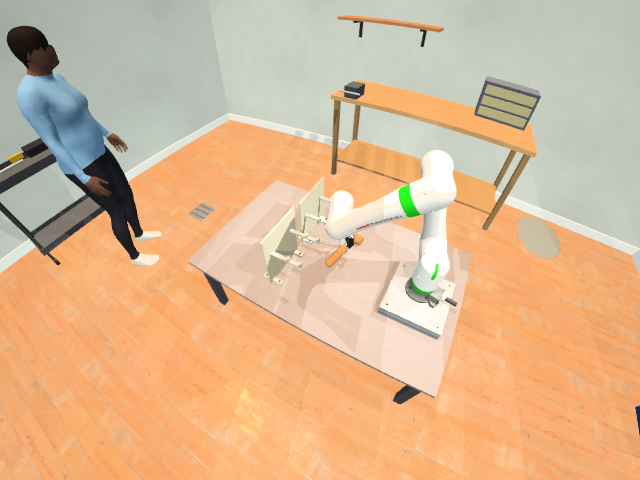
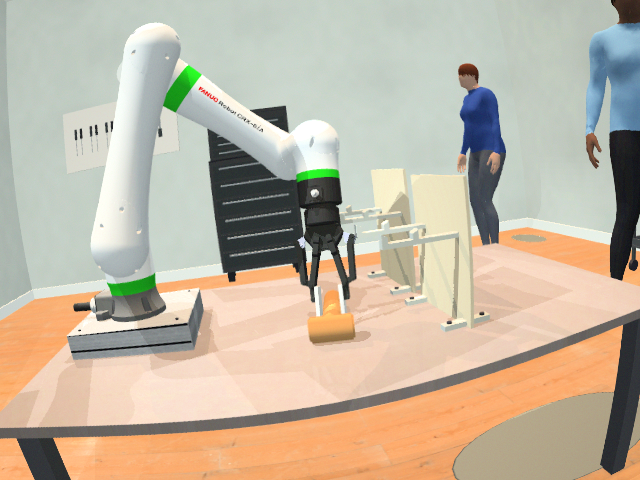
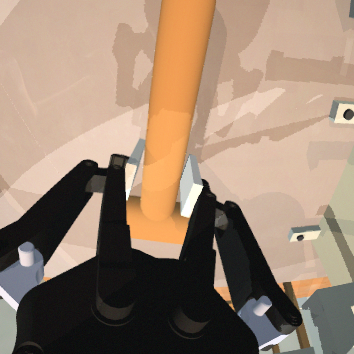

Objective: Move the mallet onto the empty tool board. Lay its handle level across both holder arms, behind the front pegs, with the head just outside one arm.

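Pixels of known places: gripper, between the fingertips: (image 1: 345, 247) (image 3: 163, 159); arm's base, origin of its link: (image 1: 419, 289) (image 2: 138, 312).
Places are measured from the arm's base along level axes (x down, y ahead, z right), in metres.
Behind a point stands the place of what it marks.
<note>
The orange mallet (image 1: 336, 254) {x 0.020, y 0.463, z -0.061 m} (image 2: 330, 326) {x 0.023, y 0.455, z 0.140 m} (image 3: 175, 88) {x 0.020, y 0.466, z -0.052 m} lies flat on the table (image 1: 335, 320) {x 0.063, y 0.251, z -0.355 m} (image 2: 258, 371) {x 0.063, y 0.318, z 0.235 m}. My gripper (image 1: 350, 242) {x 0.042, y 0.461, z 0.029 m} (image 2: 330, 306) {x 0.042, y 0.461, z 0.029 m} (image 3: 163, 159) {x 0.042, y 0.461, z 0.029 m} points straight down and is shut on its handle just above the head, with a white pad pressed on each side. Two cream tool boards stand upright just beyond the mallet, a nearer one (image 1: 276, 242) (image 2: 444, 248) and a farther one (image 1: 311, 198) (image 2: 390, 196). Each has white holder arms (image 2: 413, 234) {x -0.136, y 0.627, z 0.150 m} sticking out towards the gripper. I see no tool on either board.
The robot base (image 1: 413, 310) {x 0.000, y -0.025, z -0.121 m} (image 2: 134, 330) {x 0.005, y 0.036, z 0.124 m} sits at one end of the table. A person in light blue (image 1: 67, 134) (image 2: 617, 103) and a person in dark blue (image 2: 480, 144) stand beyond the boards. A black drawer cabinet (image 2: 248, 207) and a wooden workbench (image 1: 439, 110) stand by the walls.
</note>
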